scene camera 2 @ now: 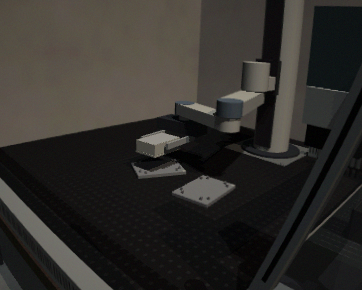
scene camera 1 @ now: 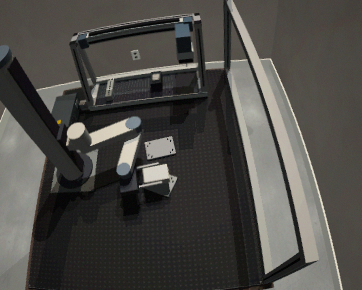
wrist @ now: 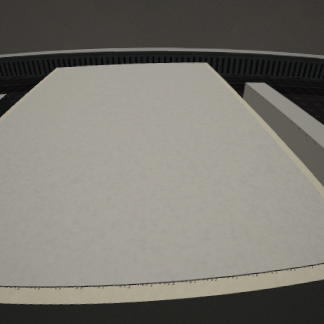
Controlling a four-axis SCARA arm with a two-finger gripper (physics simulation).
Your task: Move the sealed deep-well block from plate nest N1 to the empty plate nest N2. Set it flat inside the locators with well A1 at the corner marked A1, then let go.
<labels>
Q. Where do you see a plate nest N2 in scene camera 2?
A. At 216, 189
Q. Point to a sealed deep-well block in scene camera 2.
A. At 153, 146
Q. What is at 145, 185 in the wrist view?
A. A sealed deep-well block.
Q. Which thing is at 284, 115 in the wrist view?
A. The gripper.
</labels>
